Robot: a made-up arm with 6 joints.
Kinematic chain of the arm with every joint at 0, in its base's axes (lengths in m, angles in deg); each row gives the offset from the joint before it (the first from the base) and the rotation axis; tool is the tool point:
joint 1: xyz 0 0 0.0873 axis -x
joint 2: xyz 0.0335 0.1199 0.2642 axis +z
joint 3: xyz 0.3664 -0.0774 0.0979 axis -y
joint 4: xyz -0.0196 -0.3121 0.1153 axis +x
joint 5: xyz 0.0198 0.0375 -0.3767 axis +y
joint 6: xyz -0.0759 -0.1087 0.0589 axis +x
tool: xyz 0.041 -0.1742 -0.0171
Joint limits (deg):
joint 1: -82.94..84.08
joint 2: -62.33..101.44
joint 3: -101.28..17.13
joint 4: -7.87..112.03
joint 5: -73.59..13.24
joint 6: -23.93..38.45
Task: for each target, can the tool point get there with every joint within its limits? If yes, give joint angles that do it. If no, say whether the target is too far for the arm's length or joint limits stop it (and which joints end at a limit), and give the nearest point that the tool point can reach.
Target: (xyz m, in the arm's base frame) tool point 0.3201 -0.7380 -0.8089
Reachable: no: joint limits stop it (at a limit: joint 1, joint 3, joint 4) | nearest point 0.2104 -0.5738 -0.4049 | short by 0.450 m
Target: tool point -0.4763 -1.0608 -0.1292
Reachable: no: joint limits stop it (at a limit: joint 3, joint 4, joint 5, joint 6) | nearest point -0.3249 -0.6940 -0.0543 | short by 0.404 m
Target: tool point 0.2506 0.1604 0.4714
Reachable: yes | joints 2.13 23.38 -64.15 89.53 -43.67 -18.81
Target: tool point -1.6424 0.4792 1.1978
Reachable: no: too far | nearest point -0.4937 0.2436 0.6517 | short by 1.294 m
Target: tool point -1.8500 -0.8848 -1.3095
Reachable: no: too far | nearest point -0.4814 -0.5295 -0.2115 | short by 1.790 m
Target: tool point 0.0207 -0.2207 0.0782
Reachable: yes | joints -33.54 -43.52 -22.11 55.50 -38.02 -2.51
